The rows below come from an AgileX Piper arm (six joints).
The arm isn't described. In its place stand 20 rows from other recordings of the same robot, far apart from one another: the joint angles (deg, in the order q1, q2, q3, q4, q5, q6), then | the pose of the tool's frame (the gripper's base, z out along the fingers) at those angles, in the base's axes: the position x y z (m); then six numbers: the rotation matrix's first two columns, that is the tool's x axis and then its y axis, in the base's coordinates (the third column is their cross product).
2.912 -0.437 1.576 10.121 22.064 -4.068 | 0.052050 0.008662 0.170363 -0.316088 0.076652 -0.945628 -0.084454 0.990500 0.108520
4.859 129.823 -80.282 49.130 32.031 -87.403 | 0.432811 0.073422 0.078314 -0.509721 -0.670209 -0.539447 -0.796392 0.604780 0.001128
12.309 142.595 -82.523 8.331 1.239 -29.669 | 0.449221 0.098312 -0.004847 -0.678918 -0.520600 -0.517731 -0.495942 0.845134 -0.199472
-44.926 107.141 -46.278 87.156 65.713 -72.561 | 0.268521 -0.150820 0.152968 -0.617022 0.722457 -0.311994 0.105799 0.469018 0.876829
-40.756 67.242 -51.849 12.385 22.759 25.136 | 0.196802 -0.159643 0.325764 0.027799 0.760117 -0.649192 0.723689 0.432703 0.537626
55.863 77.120 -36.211 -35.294 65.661 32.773 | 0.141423 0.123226 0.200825 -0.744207 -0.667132 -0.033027 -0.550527 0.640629 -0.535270
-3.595 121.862 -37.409 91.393 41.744 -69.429 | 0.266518 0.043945 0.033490 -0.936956 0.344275 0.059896 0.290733 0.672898 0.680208
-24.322 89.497 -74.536 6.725 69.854 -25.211 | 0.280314 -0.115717 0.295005 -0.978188 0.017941 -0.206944 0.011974 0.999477 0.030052
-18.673 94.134 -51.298 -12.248 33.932 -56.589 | 0.280341 -0.106118 0.179901 -0.678724 -0.733996 -0.024182 -0.684602 0.644281 -0.340915
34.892 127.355 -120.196 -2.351 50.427 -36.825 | 0.418924 0.288650 0.264332 -0.166205 -0.871536 -0.461303 -0.840055 0.370133 -0.396623
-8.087 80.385 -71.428 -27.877 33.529 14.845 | 0.308742 -0.067608 0.362932 -0.605393 -0.065780 -0.793204 0.256027 0.927518 -0.272325
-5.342 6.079 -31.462 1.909 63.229 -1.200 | 0.005135 0.002238 0.287759 -0.540288 0.044565 -0.840299 0.064975 0.997825 0.011143
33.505 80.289 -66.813 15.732 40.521 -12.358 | 0.242724 0.179912 0.326149 -0.615868 -0.413309 -0.670733 -0.644740 0.753680 0.127580
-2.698 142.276 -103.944 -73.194 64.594 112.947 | 0.483885 -0.101578 0.104504 -0.143382 0.433607 -0.889621 0.974256 0.219862 -0.049860
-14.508 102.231 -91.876 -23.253 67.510 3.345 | 0.356390 -0.126509 0.309119 -0.947199 0.144753 -0.286113 0.250166 0.891783 -0.377015
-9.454 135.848 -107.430 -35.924 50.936 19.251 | 0.484651 -0.122728 0.137207 -0.941728 0.073615 -0.328222 0.226104 0.860975 -0.455630
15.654 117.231 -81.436 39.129 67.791 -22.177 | 0.357611 0.155425 0.173178 -0.941007 -0.338385 0.001122 -0.273619 0.762845 0.585833
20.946 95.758 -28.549 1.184 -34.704 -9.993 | 0.265431 0.100456 0.146481 -0.371595 -0.310094 -0.875077 -0.411057 0.900099 -0.144408
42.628 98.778 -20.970 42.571 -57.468 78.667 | 0.215267 0.127601 0.133092 -0.089870 0.995844 0.014743 0.330222 0.015829 0.943771
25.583 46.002 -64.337 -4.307 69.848 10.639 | 0.107108 0.044165 0.406664 -0.707095 -0.162608 -0.688168 -0.278006 0.958759 0.059106
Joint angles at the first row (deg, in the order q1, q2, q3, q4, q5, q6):
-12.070 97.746 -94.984 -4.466 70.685 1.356
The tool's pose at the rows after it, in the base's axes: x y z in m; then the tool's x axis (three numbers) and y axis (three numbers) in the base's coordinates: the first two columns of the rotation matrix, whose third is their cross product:
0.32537 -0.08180 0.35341 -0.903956 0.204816 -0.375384 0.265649 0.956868 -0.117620
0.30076 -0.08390 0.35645 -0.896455 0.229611 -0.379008 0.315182 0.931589 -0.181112
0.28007 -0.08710 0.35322 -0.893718 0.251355 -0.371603 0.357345 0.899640 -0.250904
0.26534 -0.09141 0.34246 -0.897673 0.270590 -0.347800 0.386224 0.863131 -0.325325
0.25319 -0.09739 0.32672 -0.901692 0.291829 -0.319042 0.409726 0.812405 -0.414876
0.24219 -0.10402 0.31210 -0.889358 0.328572 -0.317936 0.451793 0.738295 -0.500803
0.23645 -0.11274 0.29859 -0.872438 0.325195 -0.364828 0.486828 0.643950 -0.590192
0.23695 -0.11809 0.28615 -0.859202 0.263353 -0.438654 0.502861 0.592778 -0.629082
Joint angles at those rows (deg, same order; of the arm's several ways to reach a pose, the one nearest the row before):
-12.069 92.749 -90.470 -7.993 70.927 3.279
-12.071 88.046 -85.453 -12.858 71.024 6.418
-12.070 84.400 -80.490 -17.997 71.163 9.520
-12.070 82.273 -75.557 -23.182 71.162 12.626
-12.070 81.083 -70.231 -29.451 70.956 16.718
-12.069 80.289 -65.152 -36.496 70.698 23.156
-12.069 80.185 -60.173 -45.919 68.467 31.258
-12.070 80.184 -55.611 -54.311 63.134 38.663

